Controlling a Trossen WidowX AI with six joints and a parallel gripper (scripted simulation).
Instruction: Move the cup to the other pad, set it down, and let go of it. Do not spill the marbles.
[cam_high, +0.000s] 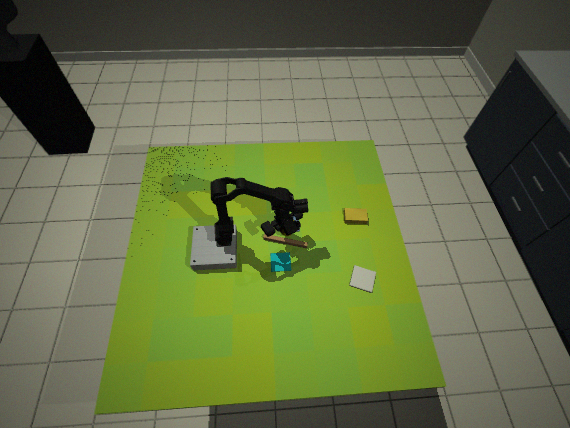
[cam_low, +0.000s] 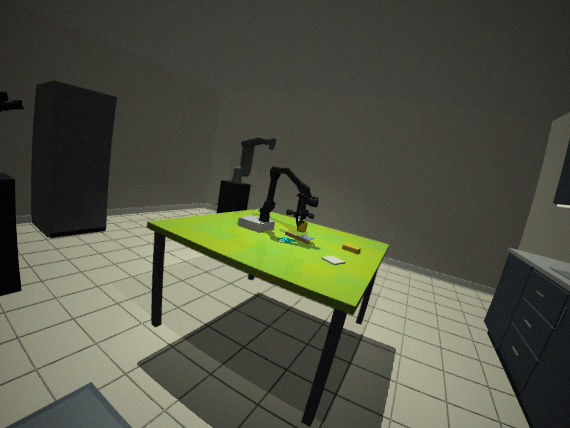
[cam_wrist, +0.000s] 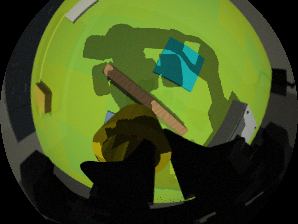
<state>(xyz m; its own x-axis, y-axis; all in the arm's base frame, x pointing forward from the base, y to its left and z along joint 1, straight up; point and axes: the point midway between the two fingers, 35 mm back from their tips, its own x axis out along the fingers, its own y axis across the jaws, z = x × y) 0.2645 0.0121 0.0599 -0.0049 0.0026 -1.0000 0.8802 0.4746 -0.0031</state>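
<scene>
The cyan pad lies 12 cm to the right of my gripper tip, 9 cm below it and 1 cm behind it. Also, from my gripper tip: blue-grey pad 9 cm below, 8 cm to the left, 5 cm ahead; brown stick 8 cm below, 2 cm to the right, 2 cm ahead; brown-yellow cup 2 cm ahead, 1 cm to the left.
</scene>
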